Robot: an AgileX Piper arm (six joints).
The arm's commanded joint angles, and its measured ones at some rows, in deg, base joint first. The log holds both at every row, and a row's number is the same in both.
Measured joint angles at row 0: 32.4 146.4 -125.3 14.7 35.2 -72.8
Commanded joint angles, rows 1 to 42: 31.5 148.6 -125.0 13.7 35.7 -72.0; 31.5 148.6 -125.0 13.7 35.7 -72.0; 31.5 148.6 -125.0 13.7 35.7 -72.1; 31.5 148.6 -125.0 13.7 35.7 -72.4; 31.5 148.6 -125.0 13.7 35.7 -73.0; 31.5 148.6 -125.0 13.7 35.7 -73.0; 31.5 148.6 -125.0 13.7 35.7 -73.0; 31.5 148.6 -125.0 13.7 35.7 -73.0; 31.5 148.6 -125.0 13.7 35.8 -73.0; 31.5 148.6 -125.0 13.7 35.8 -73.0; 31.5 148.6 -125.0 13.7 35.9 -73.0; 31.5 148.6 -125.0 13.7 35.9 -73.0; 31.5 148.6 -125.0 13.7 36.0 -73.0; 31.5 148.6 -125.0 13.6 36.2 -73.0; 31.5 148.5 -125.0 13.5 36.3 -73.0; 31.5 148.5 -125.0 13.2 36.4 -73.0; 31.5 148.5 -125.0 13.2 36.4 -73.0; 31.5 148.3 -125.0 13.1 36.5 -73.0; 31.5 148.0 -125.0 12.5 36.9 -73.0; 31.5 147.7 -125.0 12.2 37.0 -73.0; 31.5 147.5 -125.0 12.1 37.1 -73.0; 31.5 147.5 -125.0 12.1 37.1 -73.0; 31.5 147.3 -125.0 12.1 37.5 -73.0; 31.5 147.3 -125.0 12.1 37.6 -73.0; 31.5 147.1 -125.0 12.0 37.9 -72.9; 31.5 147.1 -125.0 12.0 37.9 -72.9; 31.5 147.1 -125.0 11.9 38.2 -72.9; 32.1 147.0 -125.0 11.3 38.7 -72.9; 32.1 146.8 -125.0 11.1 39.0 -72.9; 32.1 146.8 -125.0 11.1 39.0 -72.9; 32.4 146.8 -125.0 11.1 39.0 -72.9; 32.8 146.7 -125.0 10.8 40.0 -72.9; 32.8 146.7 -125.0 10.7 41.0 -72.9; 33.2 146.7 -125.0 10.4 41.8 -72.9; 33.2 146.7 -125.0 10.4 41.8 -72.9; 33.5 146.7 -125.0 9.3 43.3 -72.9; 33.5 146.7 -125.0 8.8 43.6 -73.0; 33.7 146.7 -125.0 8.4 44.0 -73.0; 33.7 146.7 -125.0 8.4 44.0 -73.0; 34.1 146.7 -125.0 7.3 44.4 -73.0; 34.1 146.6 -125.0 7.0 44.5 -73.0; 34.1 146.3 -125.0 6.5 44.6 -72.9
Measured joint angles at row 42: 34.3 145.6 -125.8 9.3 38.5 -74.3
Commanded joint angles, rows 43 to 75: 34.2 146.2 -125.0 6.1 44.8 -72.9; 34.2 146.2 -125.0 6.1 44.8 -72.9; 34.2 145.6 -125.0 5.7 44.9 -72.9; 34.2 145.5 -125.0 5.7 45.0 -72.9; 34.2 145.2 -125.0 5.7 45.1 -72.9; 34.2 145.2 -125.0 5.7 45.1 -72.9; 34.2 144.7 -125.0 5.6 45.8 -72.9; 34.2 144.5 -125.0 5.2 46.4 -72.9; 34.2 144.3 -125.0 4.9 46.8 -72.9; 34.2 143.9 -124.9 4.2 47.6 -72.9; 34.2 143.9 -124.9 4.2 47.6 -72.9; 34.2 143.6 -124.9 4.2 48.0 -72.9; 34.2 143.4 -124.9 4.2 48.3 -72.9; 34.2 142.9 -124.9 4.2 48.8 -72.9; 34.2 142.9 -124.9 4.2 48.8 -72.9; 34.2 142.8 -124.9 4.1 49.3 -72.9; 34.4 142.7 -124.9 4.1 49.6 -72.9; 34.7 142.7 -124.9 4.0 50.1 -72.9; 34.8 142.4 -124.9 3.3 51.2 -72.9; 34.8 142.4 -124.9 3.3 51.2 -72.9; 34.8 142.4 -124.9 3.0 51.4 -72.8; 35.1 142.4 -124.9 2.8 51.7 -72.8; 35.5 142.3 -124.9 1.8 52.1 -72.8; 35.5 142.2 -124.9 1.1 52.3 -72.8; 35.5 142.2 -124.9 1.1 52.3 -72.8; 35.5 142.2 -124.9 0.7 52.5 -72.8; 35.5 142.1 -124.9 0.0 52.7 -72.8; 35.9 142.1 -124.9 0.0 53.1 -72.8; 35.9 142.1 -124.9 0.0 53.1 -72.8; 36.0 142.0 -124.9 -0.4 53.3 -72.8; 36.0 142.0 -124.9 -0.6 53.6 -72.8; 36.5 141.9 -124.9 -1.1 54.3 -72.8; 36.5 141.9 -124.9 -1.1 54.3 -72.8
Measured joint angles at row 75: 36.7 142.4 -125.6 2.0 48.8 -74.3
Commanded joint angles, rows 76 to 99: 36.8 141.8 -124.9 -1.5 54.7 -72.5; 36.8 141.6 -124.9 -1.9 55.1 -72.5; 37.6 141.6 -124.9 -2.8 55.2 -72.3; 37.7 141.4 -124.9 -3.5 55.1 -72.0; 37.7 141.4 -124.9 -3.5 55.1 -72.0; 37.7 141.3 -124.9 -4.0 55.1 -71.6; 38.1 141.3 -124.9 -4.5 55.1 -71.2; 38.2 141.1 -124.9 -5.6 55.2 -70.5; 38.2 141.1 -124.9 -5.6 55.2 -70.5; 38.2 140.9 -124.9 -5.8 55.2 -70.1; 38.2 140.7 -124.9 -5.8 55.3 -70.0; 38.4 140.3 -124.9 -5.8 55.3 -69.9; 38.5 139.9 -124.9 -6.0 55.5 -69.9; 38.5 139.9 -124.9 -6.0 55.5 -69.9; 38.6 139.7 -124.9 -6.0 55.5 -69.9; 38.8 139.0 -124.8 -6.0 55.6 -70.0; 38.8 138.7 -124.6 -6.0 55.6 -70.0; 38.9 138.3 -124.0 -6.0 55.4 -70.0; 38.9 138.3 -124.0 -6.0 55.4 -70.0; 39.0 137.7 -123.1 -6.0 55.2 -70.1; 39.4 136.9 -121.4 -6.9 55.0 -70.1; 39.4 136.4 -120.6 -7.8 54.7 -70.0; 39.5 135.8 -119.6 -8.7 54.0 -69.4; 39.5 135.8 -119.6 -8.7 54.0 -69.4
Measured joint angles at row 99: 39.9 138.2 -121.6 -4.4 53.2 -72.2
